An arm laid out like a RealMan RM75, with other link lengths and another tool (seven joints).
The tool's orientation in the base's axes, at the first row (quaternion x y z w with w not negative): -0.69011, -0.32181, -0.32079, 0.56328
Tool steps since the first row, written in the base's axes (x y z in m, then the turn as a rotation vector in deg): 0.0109, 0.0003, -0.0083, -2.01, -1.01, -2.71; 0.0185, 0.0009, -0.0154, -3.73, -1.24, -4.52; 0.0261, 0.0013, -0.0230, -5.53, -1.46, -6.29; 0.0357, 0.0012, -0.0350, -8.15, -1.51, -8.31; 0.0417, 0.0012, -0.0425, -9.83, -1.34, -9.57; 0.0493, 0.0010, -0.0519, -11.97, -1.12, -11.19; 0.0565, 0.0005, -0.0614, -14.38, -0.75, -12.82; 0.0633, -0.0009, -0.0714, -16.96, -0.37, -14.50; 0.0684, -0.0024, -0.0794, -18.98, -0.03, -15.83; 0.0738, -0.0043, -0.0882, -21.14, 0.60, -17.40
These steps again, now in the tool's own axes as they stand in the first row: -0.0003, 0.0135, 0.0025, -3.45, 0.09, -0.72; -0.0015, 0.0236, 0.0048, -5.93, -0.23, -0.80; -0.0031, 0.0340, 0.0070, -8.43, -0.63, -0.88; -0.0071, 0.0486, 0.0096, -11.60, -1.58, -0.81; -0.0096, 0.0577, 0.0113, -13.59, -2.24, -0.58; -0.0128, 0.0692, 0.0132, -16.13, -3.08, -0.28; -0.0162, 0.0805, 0.0148, -18.83, -4.15, 0.15; -0.0204, 0.0919, 0.0156, -21.66, -5.32, 0.59; -0.0240, 0.1008, 0.0158, -23.89, -6.25, 0.97; -0.0281, 0.1105, 0.0158, -26.37, -7.19, 1.67
